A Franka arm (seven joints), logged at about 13 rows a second.
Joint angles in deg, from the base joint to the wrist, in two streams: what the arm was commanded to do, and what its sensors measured. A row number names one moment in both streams.
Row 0, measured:
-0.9, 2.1, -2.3, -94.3, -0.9, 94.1, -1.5
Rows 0 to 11, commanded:
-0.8, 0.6, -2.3, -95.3, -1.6, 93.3, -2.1
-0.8, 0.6, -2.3, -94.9, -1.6, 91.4, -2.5
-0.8, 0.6, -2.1, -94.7, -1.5, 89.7, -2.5
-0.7, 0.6, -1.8, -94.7, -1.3, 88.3, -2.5
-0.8, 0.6, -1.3, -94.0, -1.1, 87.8, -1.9
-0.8, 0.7, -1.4, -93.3, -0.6, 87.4, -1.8
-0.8, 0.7, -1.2, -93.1, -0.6, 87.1, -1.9
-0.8, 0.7, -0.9, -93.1, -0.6, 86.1, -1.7
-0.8, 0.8, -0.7, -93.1, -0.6, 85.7, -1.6
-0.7, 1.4, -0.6, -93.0, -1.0, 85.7, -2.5
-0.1, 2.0, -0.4, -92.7, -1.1, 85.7, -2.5
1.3, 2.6, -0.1, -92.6, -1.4, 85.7, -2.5
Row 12, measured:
-0.4, 1.8, -0.6, -93.3, -0.9, 86.7, -2.0
